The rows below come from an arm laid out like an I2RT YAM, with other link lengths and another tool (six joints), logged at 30 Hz.
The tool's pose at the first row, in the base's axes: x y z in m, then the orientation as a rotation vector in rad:
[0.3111, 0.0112, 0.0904, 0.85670, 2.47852, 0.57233]
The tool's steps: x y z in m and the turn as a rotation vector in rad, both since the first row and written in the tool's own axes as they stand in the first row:
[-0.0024, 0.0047, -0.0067, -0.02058, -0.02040, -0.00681]
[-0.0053, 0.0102, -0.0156, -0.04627, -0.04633, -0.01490]
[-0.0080, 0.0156, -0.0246, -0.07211, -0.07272, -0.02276]
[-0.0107, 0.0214, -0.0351, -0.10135, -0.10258, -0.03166]
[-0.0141, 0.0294, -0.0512, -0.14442, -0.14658, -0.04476]
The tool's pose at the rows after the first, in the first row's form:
[0.3114, 0.0115, 0.0989, 0.84180, 2.45209, 0.58291]
[0.3112, 0.0115, 0.1098, 0.82384, 2.41847, 0.59565]
[0.3108, 0.0115, 0.1206, 0.80623, 2.38421, 0.60801]
[0.3097, 0.0115, 0.1329, 0.78638, 2.34535, 0.62154]
[0.3072, 0.0113, 0.1510, 0.75732, 2.28790, 0.64063]

